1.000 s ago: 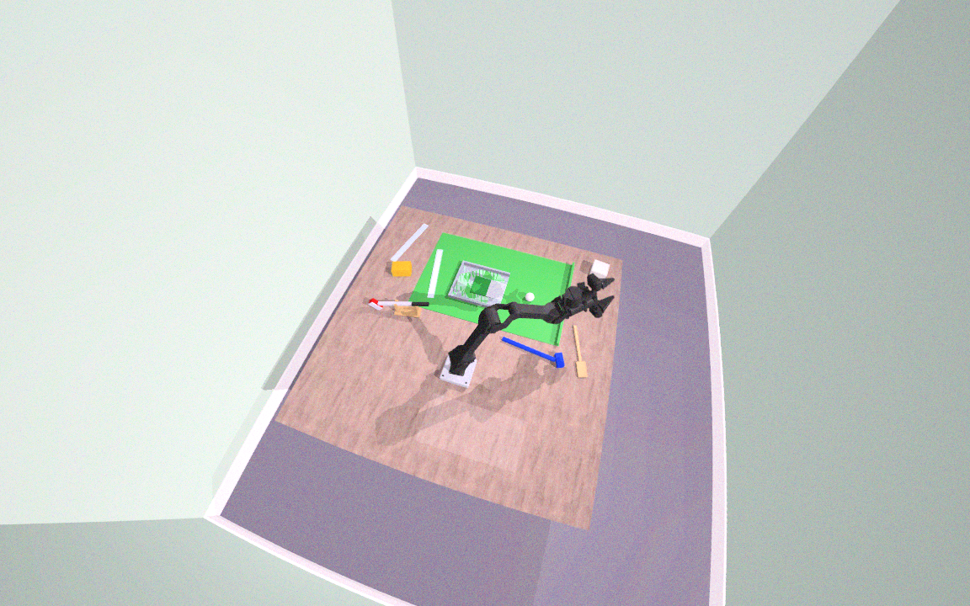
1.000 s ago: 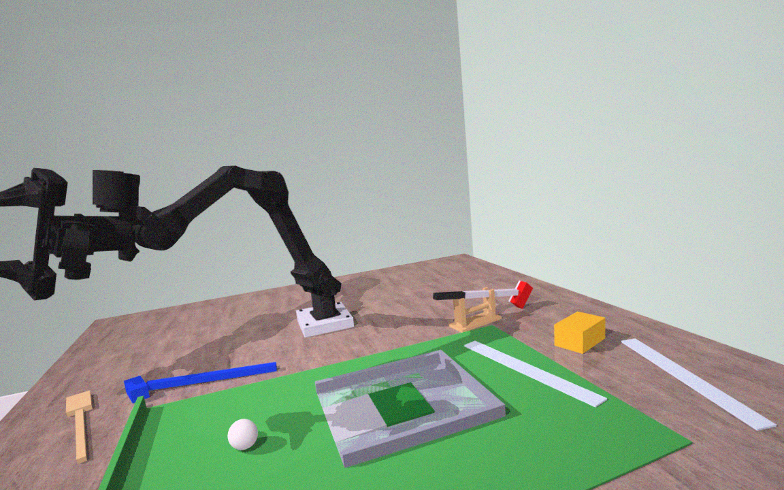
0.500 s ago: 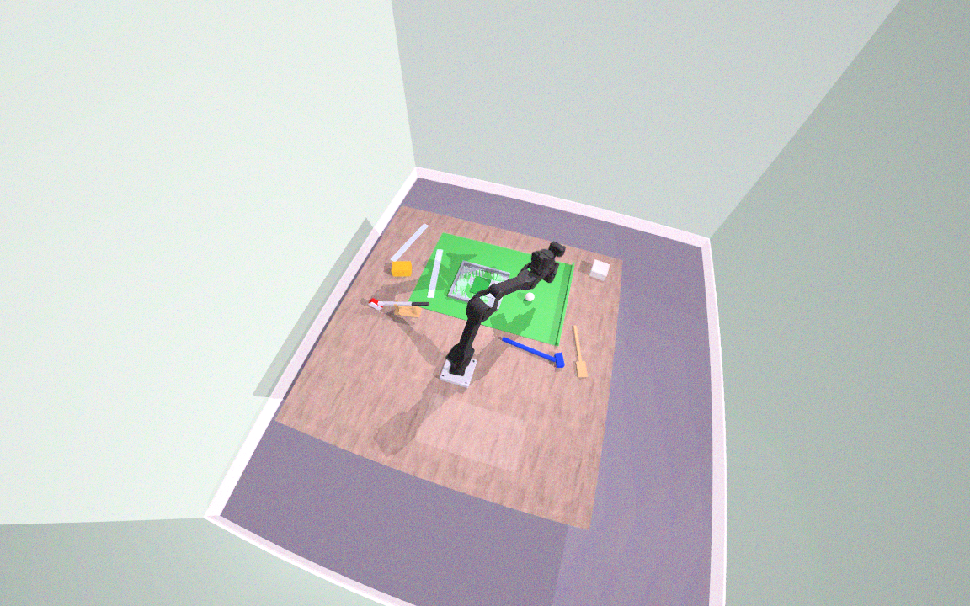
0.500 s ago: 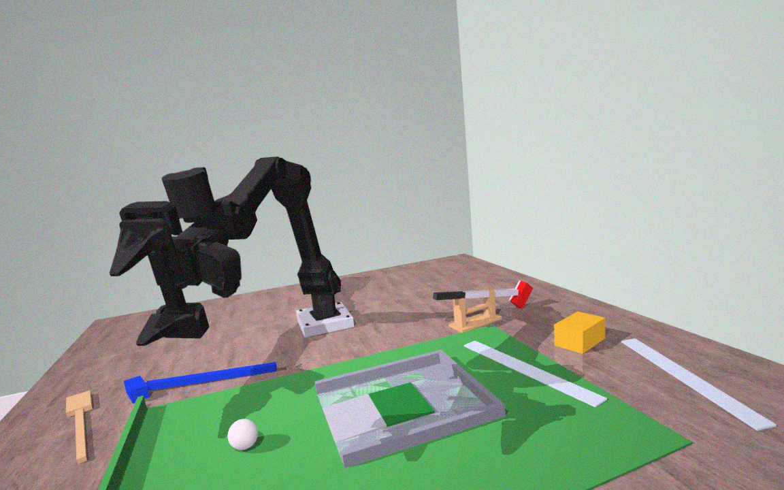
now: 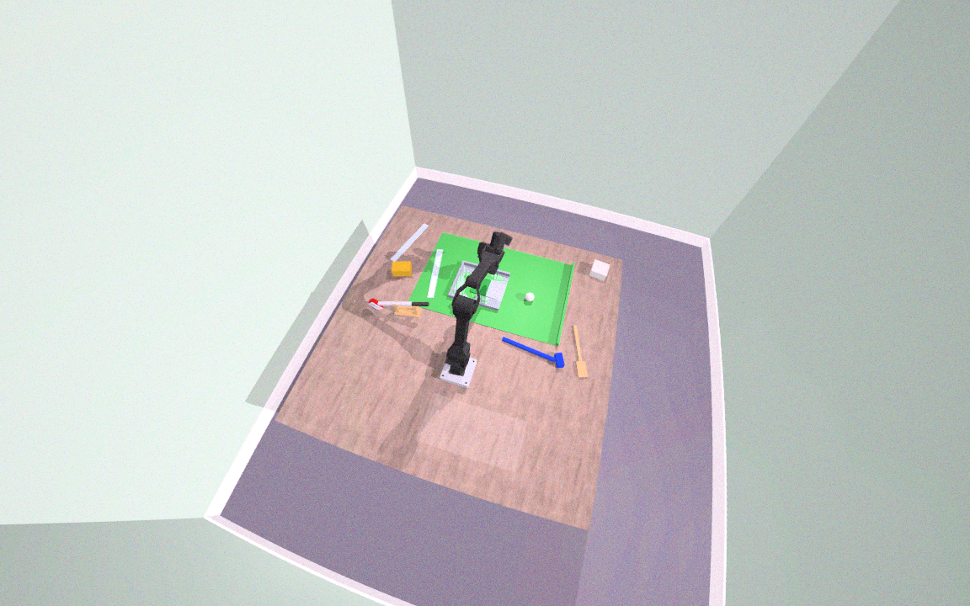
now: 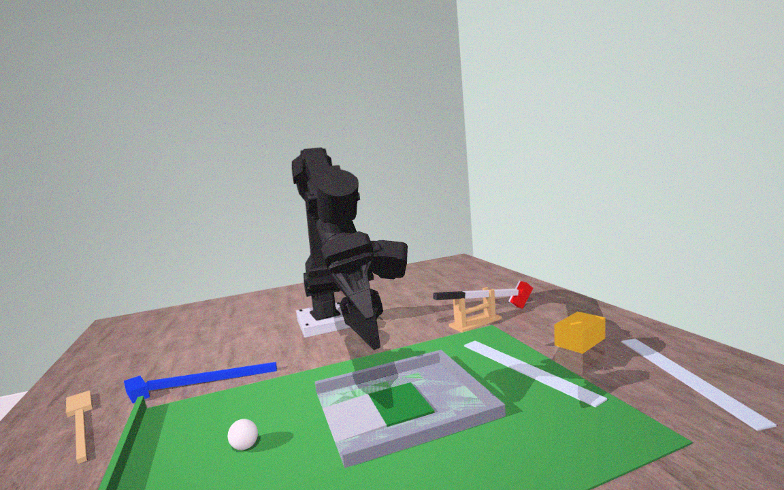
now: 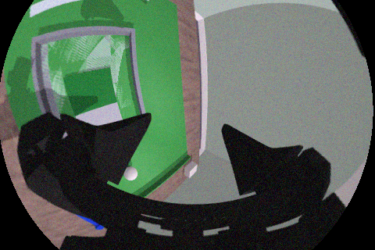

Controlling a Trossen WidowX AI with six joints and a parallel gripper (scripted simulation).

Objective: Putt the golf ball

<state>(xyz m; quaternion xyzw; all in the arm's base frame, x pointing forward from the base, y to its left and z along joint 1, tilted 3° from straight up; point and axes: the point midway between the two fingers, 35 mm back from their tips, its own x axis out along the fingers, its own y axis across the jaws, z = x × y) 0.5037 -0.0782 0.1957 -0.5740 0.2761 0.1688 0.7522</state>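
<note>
Now: gripper tip 390 mm past the blue putter, 230 mm to the left of it and 160 mm above it. Round my gripper tip: green mat: 180 mm below, 60 mm behind; wooden stand: 380 mm to the left, 310 mm behind, 140 mm below; white golf ball: 180 mm to the right, 150 mm below, 120 mm behind.
</note>
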